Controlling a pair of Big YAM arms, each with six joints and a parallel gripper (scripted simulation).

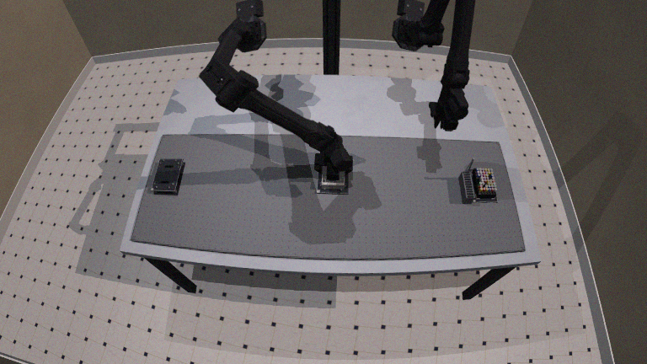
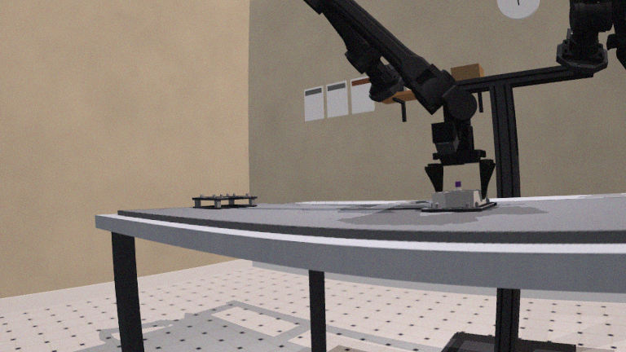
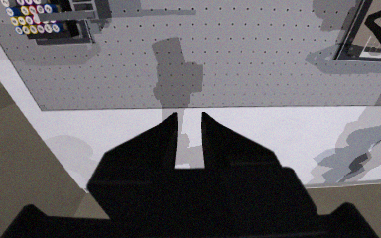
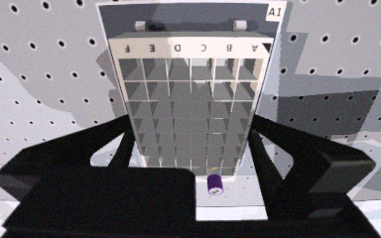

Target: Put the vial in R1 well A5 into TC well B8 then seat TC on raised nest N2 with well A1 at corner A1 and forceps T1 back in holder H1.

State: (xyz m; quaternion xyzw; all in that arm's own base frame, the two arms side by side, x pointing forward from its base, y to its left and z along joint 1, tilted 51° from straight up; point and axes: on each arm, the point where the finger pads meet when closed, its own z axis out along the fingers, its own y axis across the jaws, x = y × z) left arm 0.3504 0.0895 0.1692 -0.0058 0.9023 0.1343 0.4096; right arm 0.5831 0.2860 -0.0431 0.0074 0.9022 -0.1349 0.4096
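Now: the tube carrier TC right at my right hand. From my right hand the other things lie so: holder h1: 9 cm ahead, 54 cm to the left, 1 cm below; then raised nest n2: 1 cm ahead, 70 cm to the right.
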